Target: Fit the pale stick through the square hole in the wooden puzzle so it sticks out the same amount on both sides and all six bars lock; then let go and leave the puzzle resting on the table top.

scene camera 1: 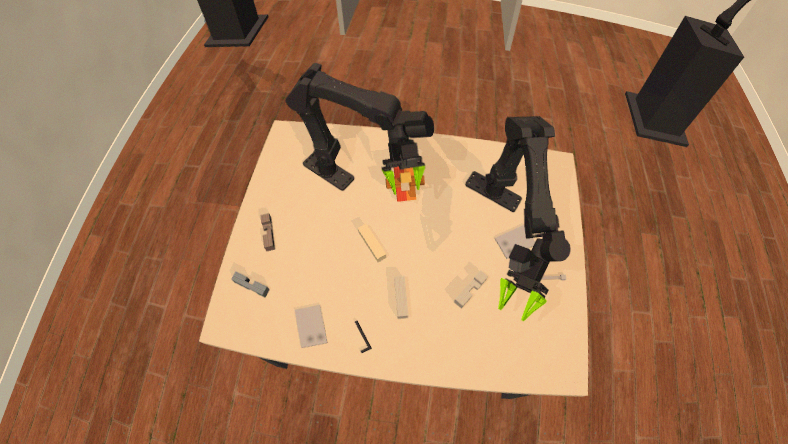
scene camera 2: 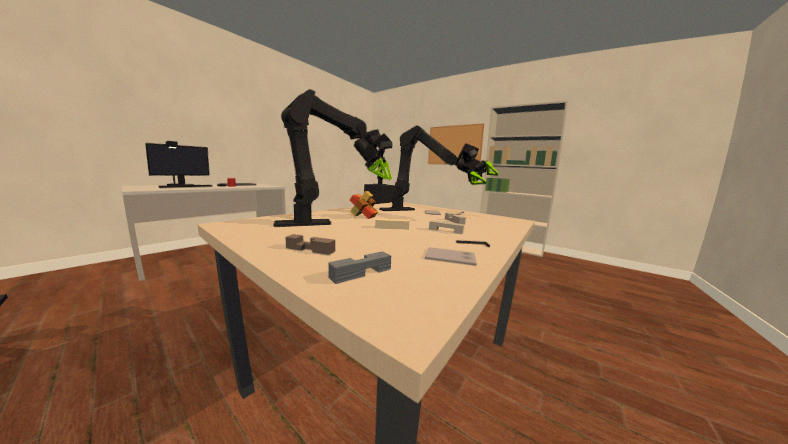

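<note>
The pale stick lies flat on the table top, apart from the puzzle and both grippers. The wooden puzzle, of red, orange and yellowish bars, rests tilted on the table below my right gripper. Its square hole cannot be made out. My right gripper is open and empty, above the puzzle, and partly covers it in scene camera 1. My left gripper is open and empty, raised over the right side of the table in scene camera 1.
Notched brown and blue-grey bars lie at the left in scene camera 1. A grey bar, a notched grey bar, a grey plate and a black hex key also lie there.
</note>
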